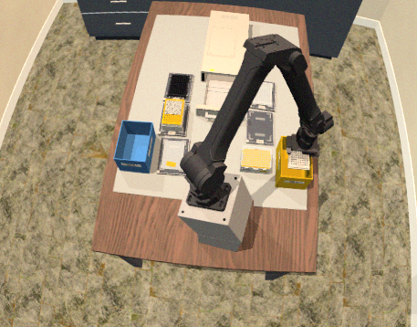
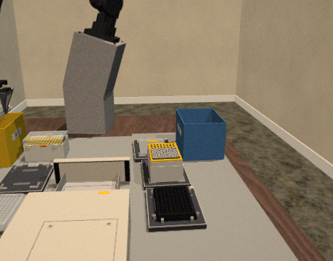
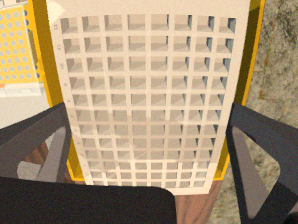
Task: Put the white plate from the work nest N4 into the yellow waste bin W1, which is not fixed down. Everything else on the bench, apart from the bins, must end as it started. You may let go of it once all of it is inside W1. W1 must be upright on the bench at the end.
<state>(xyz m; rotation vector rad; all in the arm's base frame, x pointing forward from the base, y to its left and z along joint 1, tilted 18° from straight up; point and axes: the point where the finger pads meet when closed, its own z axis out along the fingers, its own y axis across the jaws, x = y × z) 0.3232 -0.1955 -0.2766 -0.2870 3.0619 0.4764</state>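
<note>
The yellow waste bin lies 11 cm below my hand. Also, from my hand: white plate: right at my hand; clear plate: 32 cm ahead, 20 cm to the left, 13 cm below; dark nest: 17 cm to the left, 15 cm ahead, 14 cm below.
</note>
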